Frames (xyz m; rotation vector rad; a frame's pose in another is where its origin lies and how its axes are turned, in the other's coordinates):
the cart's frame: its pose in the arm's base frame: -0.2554 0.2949 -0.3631 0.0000 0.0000 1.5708
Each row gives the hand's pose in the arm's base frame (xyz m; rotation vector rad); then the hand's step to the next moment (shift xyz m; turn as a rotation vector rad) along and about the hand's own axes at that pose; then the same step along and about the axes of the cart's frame.
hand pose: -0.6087 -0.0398 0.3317 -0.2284 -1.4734 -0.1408
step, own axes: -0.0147 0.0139 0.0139 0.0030 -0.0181 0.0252
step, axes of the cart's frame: 0.0161 0.0116 -0.0144 -0.0114 0.0283 0.0062
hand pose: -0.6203 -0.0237 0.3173 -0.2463 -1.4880 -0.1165
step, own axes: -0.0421 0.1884 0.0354 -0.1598 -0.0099 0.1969
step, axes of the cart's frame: 0.1878 -0.0051 -0.0568 0.0246 0.2065 -0.1454
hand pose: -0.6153 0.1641 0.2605 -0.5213 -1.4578 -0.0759
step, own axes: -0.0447 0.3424 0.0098 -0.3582 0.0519 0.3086
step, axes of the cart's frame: 0.2958 -0.1079 -0.1422 0.0703 0.3137 -0.3506
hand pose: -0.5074 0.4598 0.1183 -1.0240 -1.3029 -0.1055
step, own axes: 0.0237 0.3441 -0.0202 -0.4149 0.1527 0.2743
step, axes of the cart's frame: 0.1975 -0.2258 -0.1714 0.0796 0.2472 -0.4508
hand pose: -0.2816 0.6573 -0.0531 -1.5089 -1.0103 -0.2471
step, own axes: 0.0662 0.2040 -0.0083 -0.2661 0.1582 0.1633
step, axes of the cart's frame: 0.0471 -0.1858 -0.0967 0.0473 0.1113 -0.3284
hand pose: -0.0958 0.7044 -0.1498 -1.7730 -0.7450 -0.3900
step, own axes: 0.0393 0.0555 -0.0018 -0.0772 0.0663 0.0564
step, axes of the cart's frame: -0.0004 -0.0660 -0.0164 0.0185 0.0198 -0.1131
